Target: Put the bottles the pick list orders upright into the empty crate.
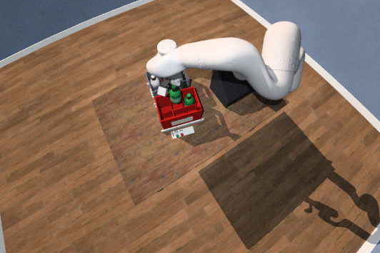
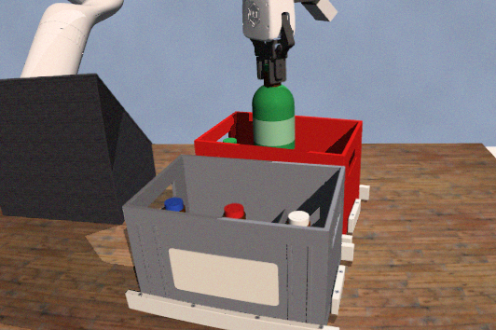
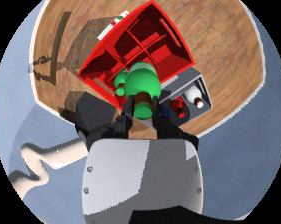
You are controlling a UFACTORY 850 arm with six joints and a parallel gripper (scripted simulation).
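The green-capped bottle is 7 cm below my hand. Round my hand: grey crate (22 cm below, 18 cm to the right, 6 cm behind); then red crate (22 cm below, 4 cm to the left, 2 cm ahead); then red-capped bottle (22 cm to the right, 21 cm below, 6 cm behind).
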